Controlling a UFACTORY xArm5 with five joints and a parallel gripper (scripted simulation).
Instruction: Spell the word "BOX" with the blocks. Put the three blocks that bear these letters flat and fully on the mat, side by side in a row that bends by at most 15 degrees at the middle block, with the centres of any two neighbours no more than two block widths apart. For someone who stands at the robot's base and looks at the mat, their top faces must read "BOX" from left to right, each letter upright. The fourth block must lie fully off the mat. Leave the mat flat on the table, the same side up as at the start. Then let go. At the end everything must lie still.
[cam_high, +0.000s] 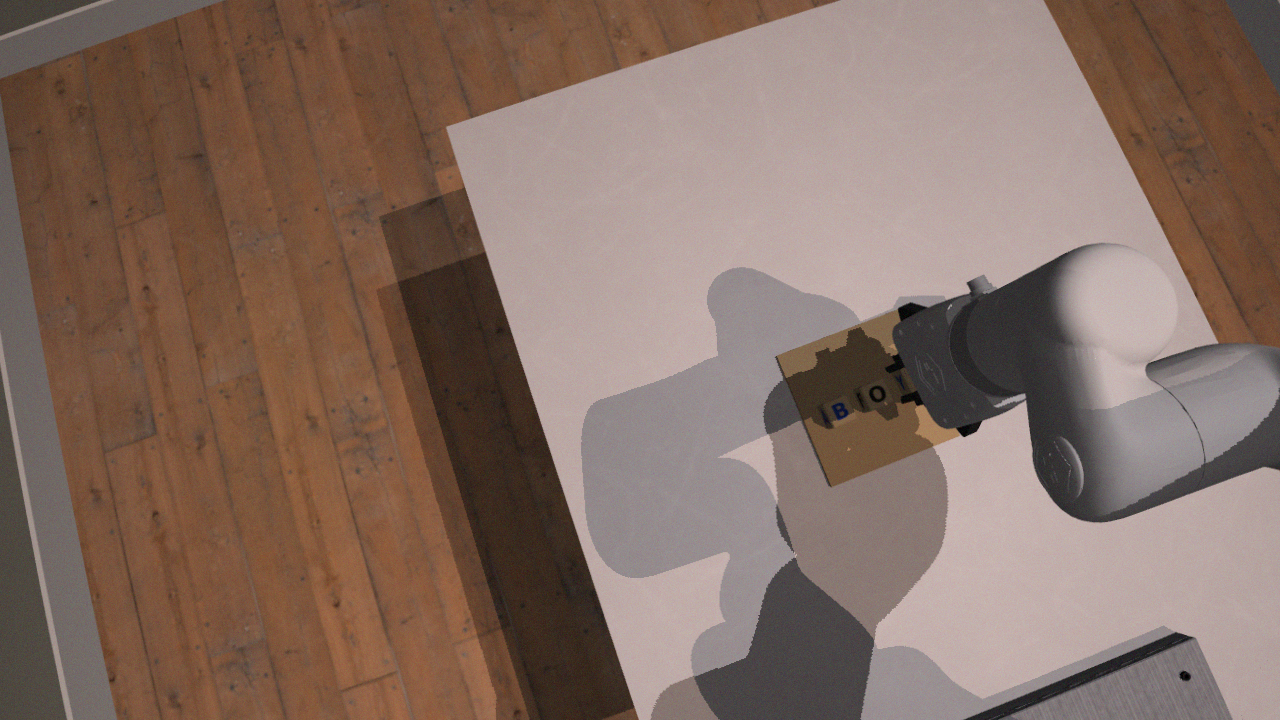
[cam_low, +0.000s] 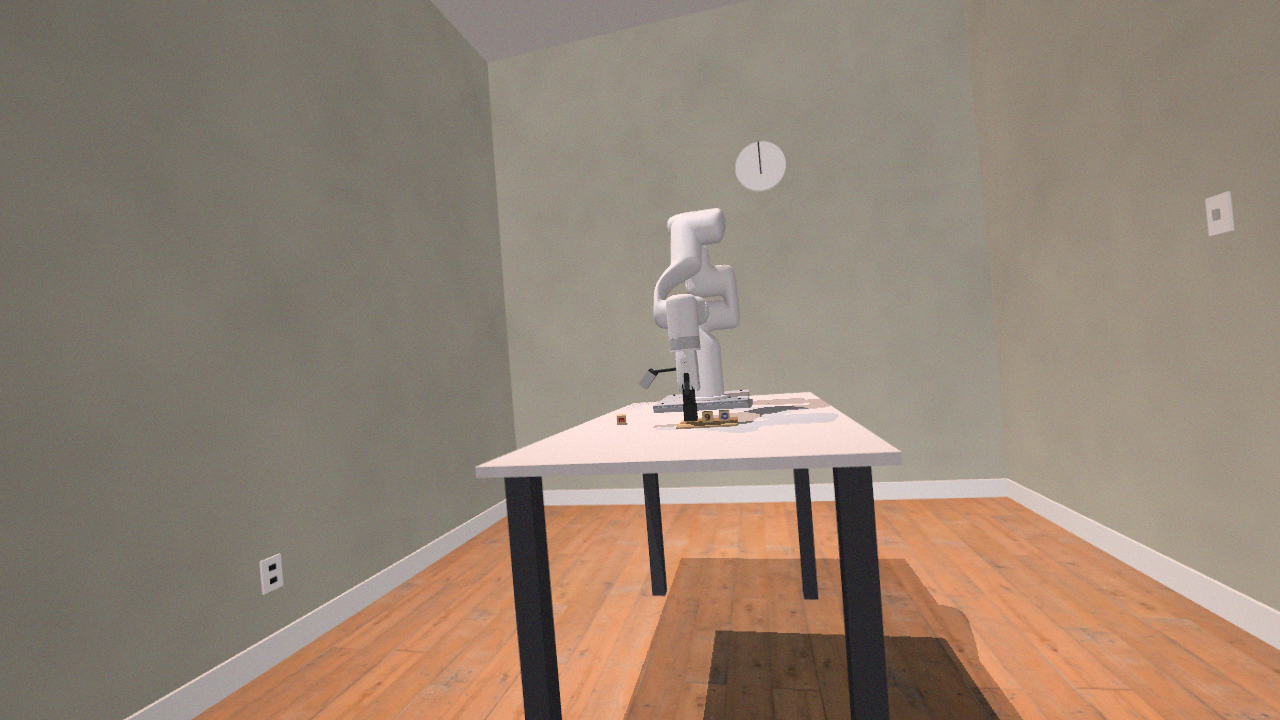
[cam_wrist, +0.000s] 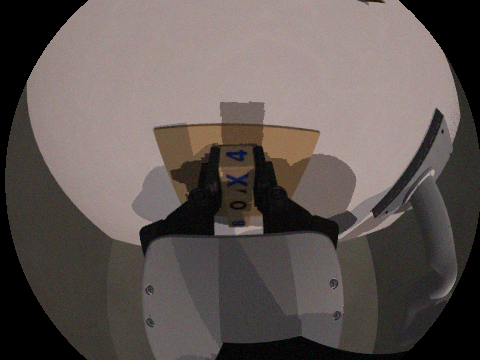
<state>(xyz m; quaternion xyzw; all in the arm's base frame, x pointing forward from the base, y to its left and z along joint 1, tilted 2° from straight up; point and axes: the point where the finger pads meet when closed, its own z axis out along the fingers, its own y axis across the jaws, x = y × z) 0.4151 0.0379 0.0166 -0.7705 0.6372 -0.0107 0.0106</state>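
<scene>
My gripper is now 4 cm to the right of the tan mat, 3 cm above it and 1 cm past it.
</scene>
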